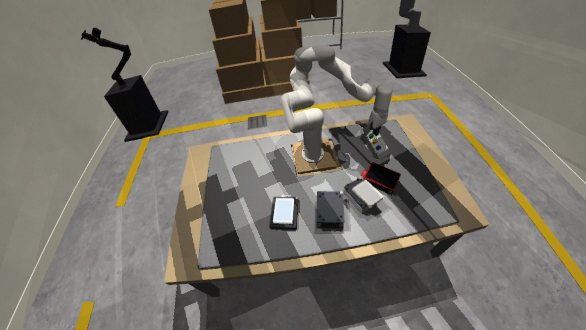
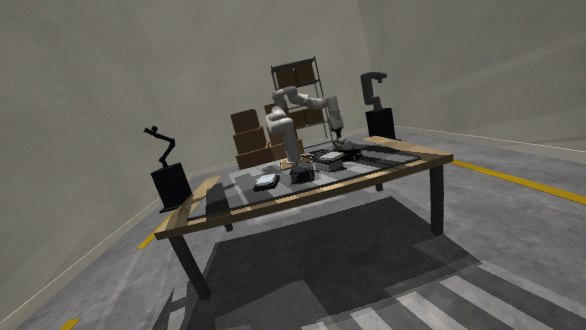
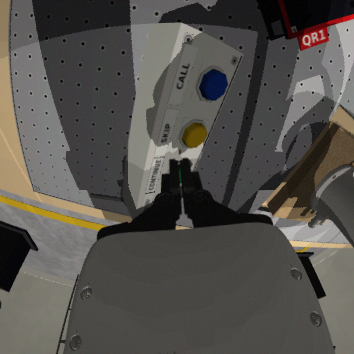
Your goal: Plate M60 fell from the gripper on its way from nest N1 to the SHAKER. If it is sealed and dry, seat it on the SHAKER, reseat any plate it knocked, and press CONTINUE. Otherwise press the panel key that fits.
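Frame: origin at the arm's base, x ahead, y left, z up, level; metres.
Seen in the pictures: gripper, fingertip midpoint: (image 1: 375, 134) (image 2: 339, 137) (image 3: 179, 171); arm's base at its link origin: (image 1: 312, 154) (image 2: 294, 160) (image 3: 332, 188).
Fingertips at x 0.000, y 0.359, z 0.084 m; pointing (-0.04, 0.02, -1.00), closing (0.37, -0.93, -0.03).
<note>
Offsets run from my fingertips to a thing's top centre.
My gripper (image 1: 374, 131) (image 2: 339, 138) (image 3: 179, 171) is shut and empty, its fingertips over the green key beside the CONTINUE label. A sliver of green shows between the fingers; whether they touch the key is hidden. The key panel @(0.014 m left, 0.001 m back, 0.013 m down) (image 1: 383, 153) (image 2: 353, 146) (image 3: 200, 108) also has a yellow SKIP key @(0.007 m right, 0.025 m ahead, 0.022 m down) (image 1: 375, 141) (image 3: 194, 135) and a blue CALL key @(0.005 m right, 0.075 m ahead, 0.022 m down) (image 1: 378, 147) (image 3: 213, 84). A white plate @(0.166 m right, 0.350 m ahead, 0.017 m down) (image 1: 367, 193) (image 2: 332, 156) lies on a grey block. A pale blue-white plate @(0.560 m right, 0.343 m ahead, 0.059 m down) (image 1: 284, 210) (image 2: 267, 180) lies on a black nest. Plate and station labels are unreadable.
A dark block @(0.351 m right, 0.376 m ahead, 0.029 m down) (image 1: 330, 206) (image 2: 302, 172) stands between the two plates. A red-edged black tray @(0.045 m right, 0.247 m ahead, 0.051 m down) (image 1: 382, 176) (image 3: 320, 10) marked QR1 lies between the panel and the grey block. The arm's wooden base plate (image 1: 300, 166) (image 3: 310, 160) is beside the panel.
</note>
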